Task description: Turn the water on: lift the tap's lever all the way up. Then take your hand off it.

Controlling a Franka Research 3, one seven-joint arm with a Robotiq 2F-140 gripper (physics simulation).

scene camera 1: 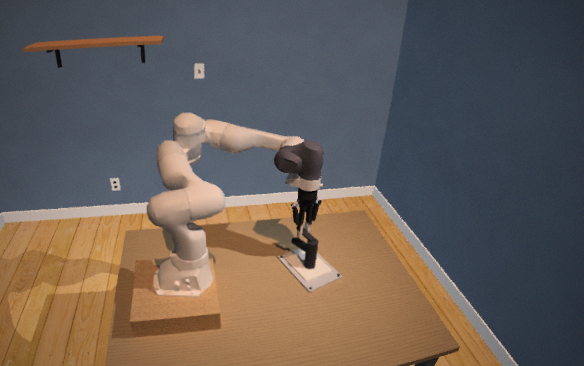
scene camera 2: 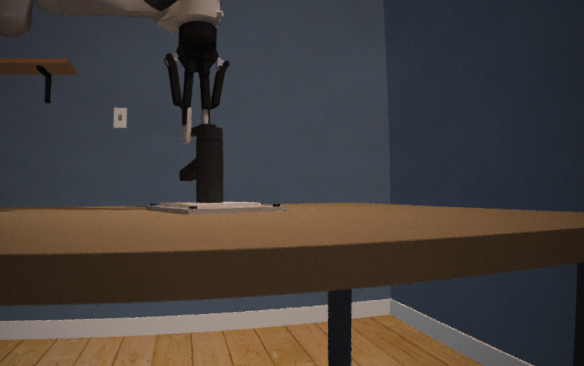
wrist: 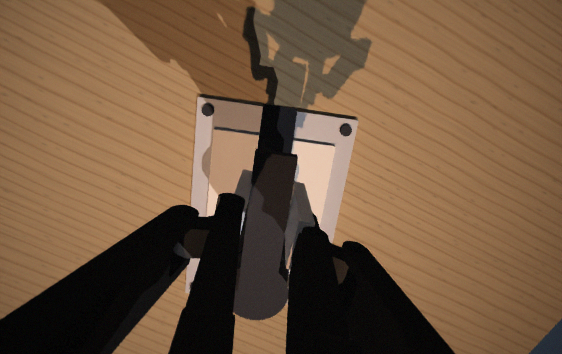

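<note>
The black tap has an upright round body [scene camera 1: 310, 259] [scene camera 2: 210, 167] and a short spout [scene camera 1: 299, 243] [scene camera 2: 188, 171] [wrist: 278, 122]. It stands on a pale plate [scene camera 1: 325, 280] [scene camera 2: 250, 209] [wrist: 340, 170]. The dark lever [scene camera 1: 311, 237] [scene camera 2: 199, 131] [wrist: 267, 210] lies across the top of the body and points the same way as the spout. It looks roughly level in the scene camera 2 view. My gripper [scene camera 1: 303, 232] [scene camera 2: 196, 125] [wrist: 269, 194] points down and is shut on the lever, with one pad on each side. Parts of the pads are hidden.
The plate lies on the wooden table [scene camera 1: 270, 320] [scene camera 2: 400, 225] [wrist: 450, 165]. My arm's base stands on a brown block [scene camera 1: 175, 317] at the table's left. A shelf [scene camera 1: 95, 43] [scene camera 2: 37, 66] hangs on the blue back wall. A second wall is at the right.
</note>
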